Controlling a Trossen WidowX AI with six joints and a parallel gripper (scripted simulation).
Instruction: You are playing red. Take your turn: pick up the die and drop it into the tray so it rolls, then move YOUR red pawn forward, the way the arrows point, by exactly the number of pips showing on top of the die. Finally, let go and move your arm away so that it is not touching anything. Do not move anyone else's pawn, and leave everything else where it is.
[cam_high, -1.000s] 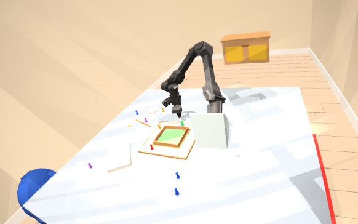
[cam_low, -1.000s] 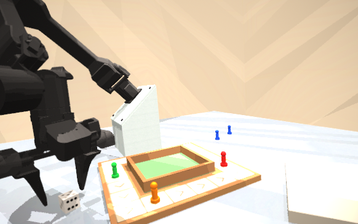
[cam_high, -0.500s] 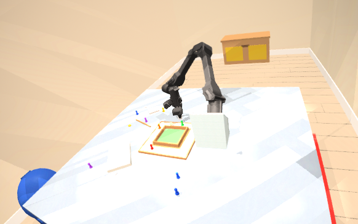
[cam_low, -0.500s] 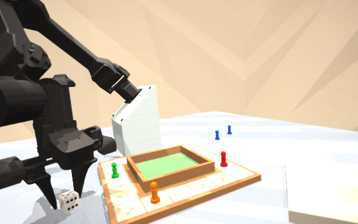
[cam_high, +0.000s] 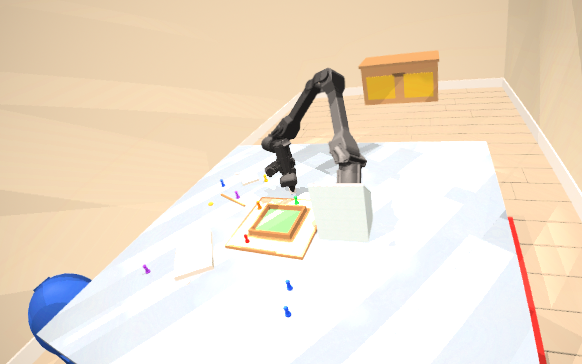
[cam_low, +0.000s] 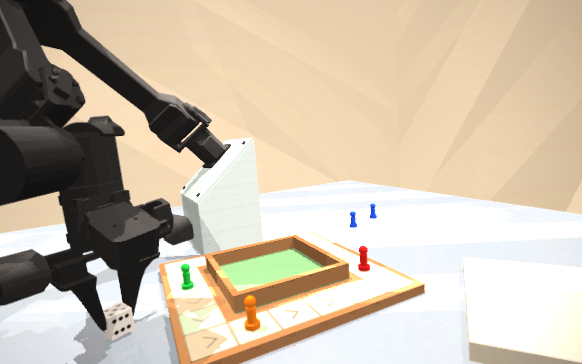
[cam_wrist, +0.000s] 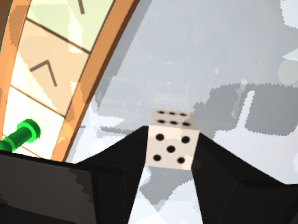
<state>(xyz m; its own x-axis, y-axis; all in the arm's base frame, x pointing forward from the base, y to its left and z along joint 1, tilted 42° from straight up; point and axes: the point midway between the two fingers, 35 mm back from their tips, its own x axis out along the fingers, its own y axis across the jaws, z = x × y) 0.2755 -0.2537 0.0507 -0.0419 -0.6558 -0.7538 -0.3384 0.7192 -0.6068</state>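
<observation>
My gripper tip is 70 mm short of the red pawn, 300 mm to the right of it and 10 mm below it. The rest, counted from my gripper tip: green pawn 40 mm behind, 90 mm to the left, 10 mm above; orange pawn 100 mm ahead, 120 mm to the left, 10 mm above; white die right at my gripper tip.
</observation>
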